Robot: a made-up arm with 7 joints.
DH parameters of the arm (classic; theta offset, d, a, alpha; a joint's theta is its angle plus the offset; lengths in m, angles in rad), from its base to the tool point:
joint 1: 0 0.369 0 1.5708
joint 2: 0 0.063 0 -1.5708
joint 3: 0 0.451 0.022 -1.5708
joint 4: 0 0.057 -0.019 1.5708
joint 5: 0 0.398 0 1.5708
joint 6: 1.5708 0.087 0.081 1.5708
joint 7: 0 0.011 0 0
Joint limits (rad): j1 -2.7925..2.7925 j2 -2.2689..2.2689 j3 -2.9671..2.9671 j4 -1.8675..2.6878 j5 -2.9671..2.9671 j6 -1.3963..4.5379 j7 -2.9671..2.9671
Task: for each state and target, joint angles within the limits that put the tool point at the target. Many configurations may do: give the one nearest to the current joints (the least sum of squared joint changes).
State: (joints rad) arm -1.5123 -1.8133 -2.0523 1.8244 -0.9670 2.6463 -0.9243
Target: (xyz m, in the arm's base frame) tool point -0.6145 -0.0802 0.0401
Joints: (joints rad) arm -2.2173 -2.2264 -1.7597 1.6576 -1.0708 2.4648 -0.9243
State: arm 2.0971 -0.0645 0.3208 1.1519 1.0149 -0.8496 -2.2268
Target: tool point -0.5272 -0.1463 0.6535
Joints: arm 2.7925 -0.4079 0.7453 1.4039 1.1200 -0.8191 -2.2268
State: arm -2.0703 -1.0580 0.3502 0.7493 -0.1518 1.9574 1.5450
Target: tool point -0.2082 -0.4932 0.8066
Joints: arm -2.1301 -0.3997 0.5280 1.3565 0.0220 2.2999 1.5450
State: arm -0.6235 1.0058 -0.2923 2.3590 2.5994 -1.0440 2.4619
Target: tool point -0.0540 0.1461 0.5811
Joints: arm -0.3569 1.6320 0.0259 2.6878 2.4164 -1.2421 2.4619
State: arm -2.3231 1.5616 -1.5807 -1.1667 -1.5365 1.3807 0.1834
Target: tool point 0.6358 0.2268 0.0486
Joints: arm -2.2999 2.0918 -1.2831 -0.8006 -1.5157 1.2636 0.1834
